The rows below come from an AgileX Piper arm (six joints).
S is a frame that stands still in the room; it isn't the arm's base.
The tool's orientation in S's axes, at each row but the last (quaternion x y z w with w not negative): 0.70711, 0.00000, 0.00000, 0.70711; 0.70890, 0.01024, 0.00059, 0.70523; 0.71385, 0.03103, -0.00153, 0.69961; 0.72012, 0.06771, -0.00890, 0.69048; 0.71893, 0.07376, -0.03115, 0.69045; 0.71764, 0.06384, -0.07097, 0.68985; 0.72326, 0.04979, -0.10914, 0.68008
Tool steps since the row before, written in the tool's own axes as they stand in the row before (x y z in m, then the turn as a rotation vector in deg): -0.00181, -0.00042, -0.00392, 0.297, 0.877, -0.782; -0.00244, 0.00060, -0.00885, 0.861, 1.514, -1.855; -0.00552, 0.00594, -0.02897, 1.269, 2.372, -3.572; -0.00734, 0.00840, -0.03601, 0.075, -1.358, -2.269; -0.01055, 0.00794, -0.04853, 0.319, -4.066, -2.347; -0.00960, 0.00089, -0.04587, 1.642, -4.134, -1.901; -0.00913, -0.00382, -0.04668, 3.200, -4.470, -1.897
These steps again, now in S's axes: -0.00181, 0.00392, -0.00042, 0.297, 0.782, 0.877; -0.00257, 0.00881, 0.00068, 0.853, 1.860, 1.512; -0.00643, 0.02859, 0.00680, 1.229, 3.576, 2.386; -0.00925, 0.03491, 0.01079, -0.258, 2.316, -1.252; -0.01200, 0.04745, 0.01156, -0.425, 2.506, -3.960; -0.00862, 0.04586, 0.00445, 0.855, 2.055, -4.295; -0.00550, 0.04739, 0.00073, 2.293, 1.955, -4.974
